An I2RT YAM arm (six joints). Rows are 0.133 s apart.
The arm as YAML. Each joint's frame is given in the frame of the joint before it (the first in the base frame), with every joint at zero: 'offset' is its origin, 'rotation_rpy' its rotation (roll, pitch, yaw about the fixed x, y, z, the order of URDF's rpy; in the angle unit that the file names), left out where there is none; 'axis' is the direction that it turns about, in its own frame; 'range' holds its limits. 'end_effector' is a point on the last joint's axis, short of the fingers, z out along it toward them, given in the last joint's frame.
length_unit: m
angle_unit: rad
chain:
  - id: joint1
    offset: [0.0, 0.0, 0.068]
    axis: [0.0, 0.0, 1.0]
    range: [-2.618, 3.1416]
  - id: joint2
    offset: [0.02, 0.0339, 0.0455]
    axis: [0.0, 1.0, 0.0]
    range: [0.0, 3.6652]
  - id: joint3
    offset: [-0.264, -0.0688, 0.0]
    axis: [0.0, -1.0, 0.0]
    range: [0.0, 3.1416]
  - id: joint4
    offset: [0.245, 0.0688, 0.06]
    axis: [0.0, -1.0, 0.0]
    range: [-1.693, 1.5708]
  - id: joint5
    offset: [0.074, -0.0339, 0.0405]
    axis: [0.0, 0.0, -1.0]
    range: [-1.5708, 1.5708]
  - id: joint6
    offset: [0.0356, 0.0, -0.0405]
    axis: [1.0, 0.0, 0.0]
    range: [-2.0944, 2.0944]
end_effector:
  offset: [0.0, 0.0, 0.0]
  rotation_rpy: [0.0, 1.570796, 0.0]
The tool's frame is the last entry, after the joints.
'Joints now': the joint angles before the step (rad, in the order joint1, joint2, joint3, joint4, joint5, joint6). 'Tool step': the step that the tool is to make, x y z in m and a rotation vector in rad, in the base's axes. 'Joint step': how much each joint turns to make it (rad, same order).
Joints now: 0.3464 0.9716 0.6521 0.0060 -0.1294 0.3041
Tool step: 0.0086 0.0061 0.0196 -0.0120 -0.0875 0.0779
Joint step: 0.0029 0.0362 0.0643 0.0404 -0.0608 -0.0609
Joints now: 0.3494 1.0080 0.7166 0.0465 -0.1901 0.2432
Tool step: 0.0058 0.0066 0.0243 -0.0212 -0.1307 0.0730
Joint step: 0.0103 0.0256 0.0660 0.0584 -0.0488 -0.0779
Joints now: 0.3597 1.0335 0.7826 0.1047 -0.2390 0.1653
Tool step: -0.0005 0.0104 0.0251 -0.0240 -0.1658 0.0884
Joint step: 0.0333 0.0135 0.0536 0.0818 -0.0478 -0.0907
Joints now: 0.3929 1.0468 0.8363 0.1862 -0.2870 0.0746
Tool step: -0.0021 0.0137 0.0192 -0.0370 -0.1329 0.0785
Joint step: 0.0493 0.0216 0.0527 0.0482 -0.0306 -0.0913
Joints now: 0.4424 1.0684 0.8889 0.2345 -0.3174 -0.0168
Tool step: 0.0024 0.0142 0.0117 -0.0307 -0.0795 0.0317
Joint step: 0.0466 0.0402 0.0515 0.0253 0.0102 -0.0673
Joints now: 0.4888 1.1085 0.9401 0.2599 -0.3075 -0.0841
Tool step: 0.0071 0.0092 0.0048 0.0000 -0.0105 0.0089
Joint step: 0.0188 0.0449 0.0408 0.0116 0.0093 -0.0062
